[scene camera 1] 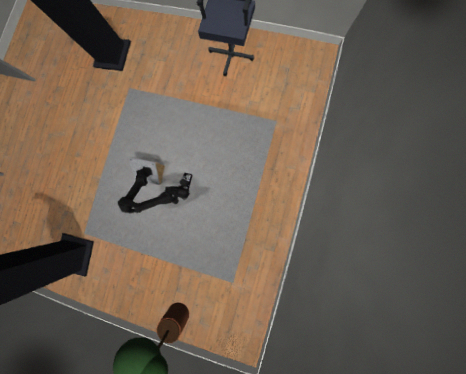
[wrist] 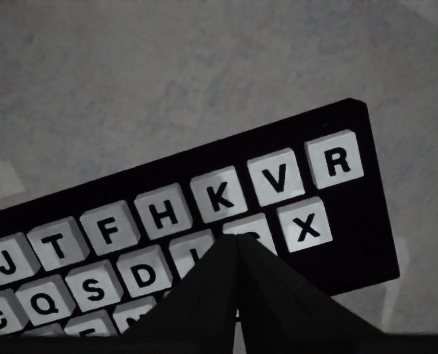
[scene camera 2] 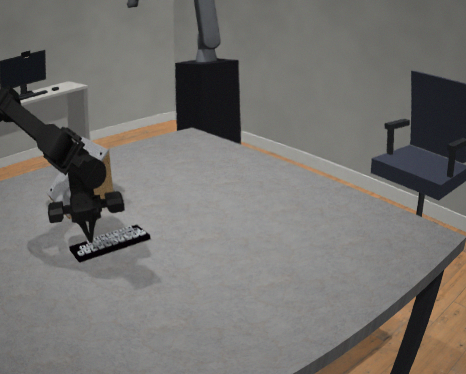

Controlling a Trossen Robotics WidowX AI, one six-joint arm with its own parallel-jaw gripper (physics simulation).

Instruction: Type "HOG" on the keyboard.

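Frame: origin at the arm's base, x ahead, y left, z up, level; metres.
Where they show: gripper, between the fingertips: [wrist: 235,247] [scene camera 2: 91,242]; arm's base, origin of its link: [scene camera 1: 147,170].
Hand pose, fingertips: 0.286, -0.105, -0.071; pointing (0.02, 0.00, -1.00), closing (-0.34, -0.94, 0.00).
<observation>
Things, the pixels of their top centre, and the offset from my fingertips, as dx, dy, dz. Level surfaces: height alone.
- black keyboard, centre of its top: [wrist: 105,286] [scene camera 2: 107,238] [scene camera 1: 184,185] -0.004, +0.048, -0.008
- I-like key, centre of its top: [wrist: 196,260] -0.004, +0.015, -0.008
- X key, centre of its top: [wrist: 305,227] -0.005, -0.023, -0.008
- H key, centre of its top: [wrist: 163,214] +0.015, +0.019, -0.008
- K key, centre of its top: [wrist: 218,197] +0.014, +0.000, -0.008
- grey table, height of its surface: dz -0.026
A black keyboard [scene camera 1: 188,176] [scene camera 2: 145,237] [wrist: 370,240] with white letter keys lies on the grey table. My gripper [scene camera 1: 187,181] [scene camera 2: 91,241] [wrist: 235,247] is shut and empty, pointing down with its tips at a key [wrist: 256,229] whose letter they mostly hide. That key is in the second row, between the I-like key [wrist: 190,252] and the X key [wrist: 305,226]. The H key [wrist: 163,212] shows in the top row, left of the K key [wrist: 220,195]. The O key does not show in the wrist view. Whether the tips touch the key cannot be told.
The grey table [scene camera 1: 200,240] [scene camera 2: 250,260] carries a tilted white and wooden block [scene camera 1: 159,173] [scene camera 2: 106,175] by the arm's base. A chair [scene camera 1: 226,25] [scene camera 2: 415,165], a black pedestal [scene camera 2: 207,100] and a desk [scene camera 2: 77,102] stand beyond the table.
</observation>
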